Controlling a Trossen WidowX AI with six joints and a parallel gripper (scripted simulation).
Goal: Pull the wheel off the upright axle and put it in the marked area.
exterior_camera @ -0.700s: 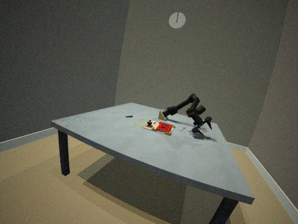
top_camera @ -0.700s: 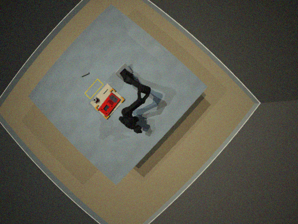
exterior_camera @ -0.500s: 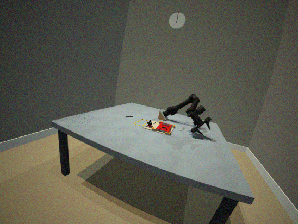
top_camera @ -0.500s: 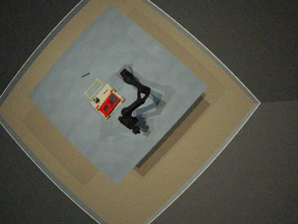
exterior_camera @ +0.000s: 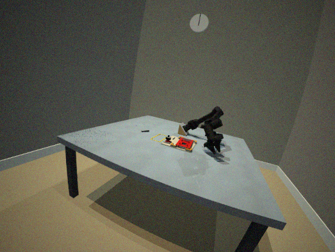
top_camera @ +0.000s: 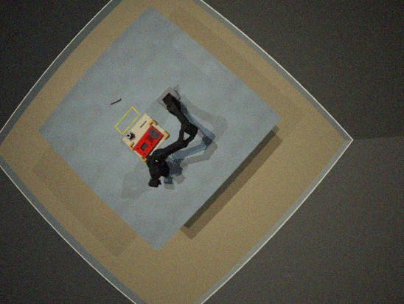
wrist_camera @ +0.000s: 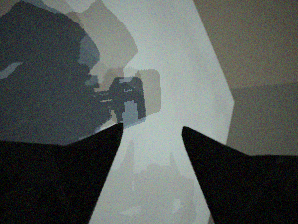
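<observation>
The wheel is 38 cm to the right of my gripper tip, 5 cm behind it and 1 cm below it. Also, from my gripper tip: light piece: 24 cm behind, 10 cm to the right, 5 cm below; thin upright axle: 38 cm to the right, 5 cm behind, 1 cm below; beige base plate: 28 cm to the right, 11 cm behind, 4 cm below.
</observation>
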